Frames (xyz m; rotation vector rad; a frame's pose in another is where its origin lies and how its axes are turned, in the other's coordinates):
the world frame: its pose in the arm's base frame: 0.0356 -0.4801 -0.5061 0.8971 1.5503 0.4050
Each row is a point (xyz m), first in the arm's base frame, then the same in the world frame.
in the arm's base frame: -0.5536 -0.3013 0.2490
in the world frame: -0.4041 0.4660 -0.7542
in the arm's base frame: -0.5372 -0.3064 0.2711
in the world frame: -0.4222 0.4834 -0.7418
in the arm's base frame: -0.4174 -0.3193 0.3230
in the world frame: -0.4623 0.5487 -0.6353
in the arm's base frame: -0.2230 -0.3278 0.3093
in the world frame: -0.4517 0.5935 -0.4458
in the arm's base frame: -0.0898 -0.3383 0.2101
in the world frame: -0.3869 0.5577 -0.2967
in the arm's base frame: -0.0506 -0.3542 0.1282
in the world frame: -0.3414 0.5018 -0.2392
